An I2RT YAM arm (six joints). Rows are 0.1 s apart.
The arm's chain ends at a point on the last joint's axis. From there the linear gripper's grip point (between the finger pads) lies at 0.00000 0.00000 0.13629 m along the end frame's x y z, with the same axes.
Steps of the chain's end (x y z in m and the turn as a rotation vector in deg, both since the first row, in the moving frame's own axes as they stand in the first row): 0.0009, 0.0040, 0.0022, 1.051, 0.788, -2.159; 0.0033, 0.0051, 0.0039, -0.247, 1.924, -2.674; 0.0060, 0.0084, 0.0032, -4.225, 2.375, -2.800; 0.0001, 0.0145, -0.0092, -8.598, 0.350, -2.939; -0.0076, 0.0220, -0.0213, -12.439, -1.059, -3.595
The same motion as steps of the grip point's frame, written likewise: 0.0027, 0.0015, 0.0022, 1.051, 0.788, -2.159; 0.0079, 0.0056, 0.0038, -0.247, 1.924, -2.674; 0.0119, 0.0183, 0.0027, -4.225, 2.375, -2.800; 0.0015, 0.0348, -0.0107, -8.598, 0.350, -2.939; -0.0092, 0.0514, -0.0245, -12.439, -1.059, -3.595
